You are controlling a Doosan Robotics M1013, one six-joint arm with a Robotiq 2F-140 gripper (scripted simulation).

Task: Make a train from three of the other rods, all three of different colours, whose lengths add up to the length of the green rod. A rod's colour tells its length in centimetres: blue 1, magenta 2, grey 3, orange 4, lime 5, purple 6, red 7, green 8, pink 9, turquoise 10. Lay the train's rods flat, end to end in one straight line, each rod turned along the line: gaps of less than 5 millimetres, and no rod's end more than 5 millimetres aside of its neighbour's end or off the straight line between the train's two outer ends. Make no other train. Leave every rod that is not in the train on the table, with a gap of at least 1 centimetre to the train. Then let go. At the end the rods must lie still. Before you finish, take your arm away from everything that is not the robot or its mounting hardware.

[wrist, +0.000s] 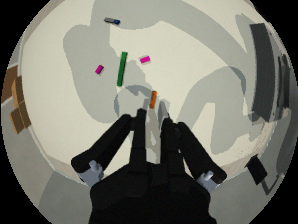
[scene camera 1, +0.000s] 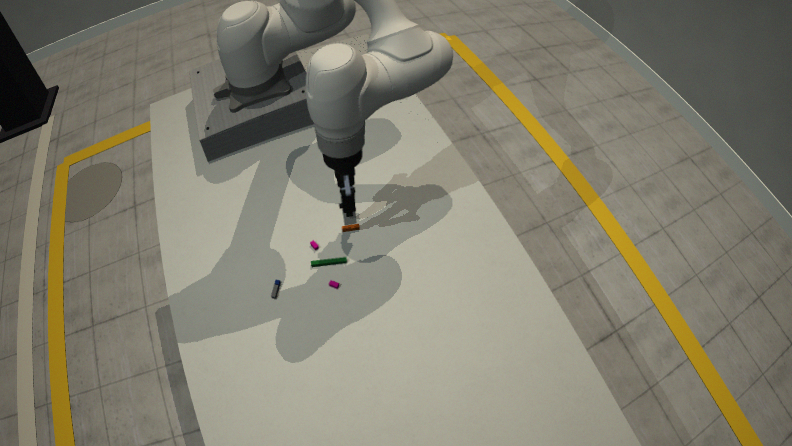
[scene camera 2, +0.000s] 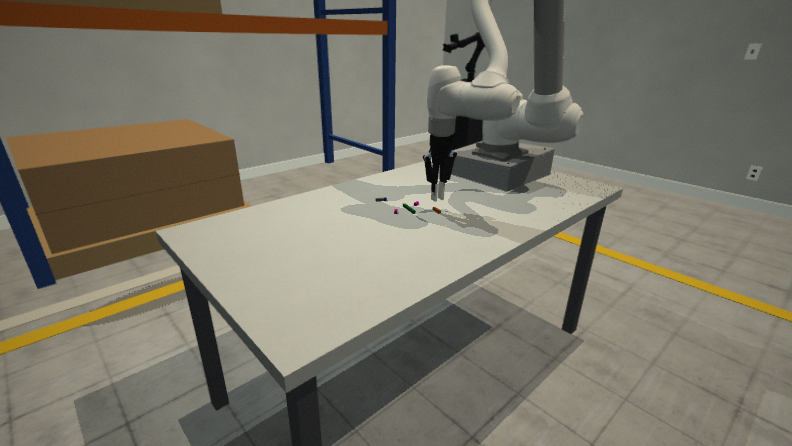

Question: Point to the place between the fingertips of my gripper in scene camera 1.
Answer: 349,217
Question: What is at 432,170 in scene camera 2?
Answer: My gripper.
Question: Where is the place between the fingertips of my gripper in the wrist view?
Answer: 153,106
